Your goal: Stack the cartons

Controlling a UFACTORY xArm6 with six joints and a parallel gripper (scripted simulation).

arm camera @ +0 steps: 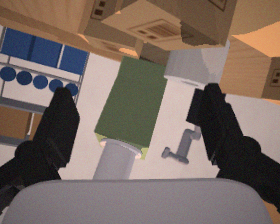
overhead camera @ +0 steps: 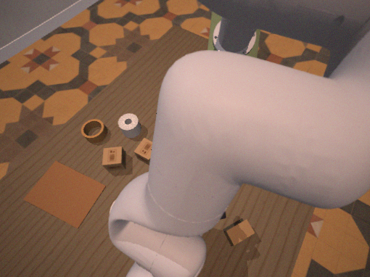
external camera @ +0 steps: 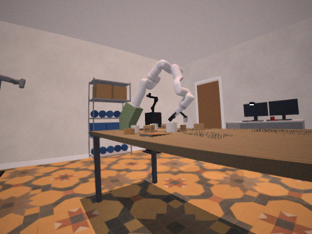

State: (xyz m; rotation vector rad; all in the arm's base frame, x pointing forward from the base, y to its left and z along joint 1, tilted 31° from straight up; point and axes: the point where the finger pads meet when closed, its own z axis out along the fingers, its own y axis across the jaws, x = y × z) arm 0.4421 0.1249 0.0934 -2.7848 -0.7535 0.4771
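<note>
My gripper is now 110 mm to the left of the square wooden board, 100 mm above it and 10 mm short of it. Also, from my hand: flat box (140 mm to the left, 90 mm below, 10 mm ahead).
</note>
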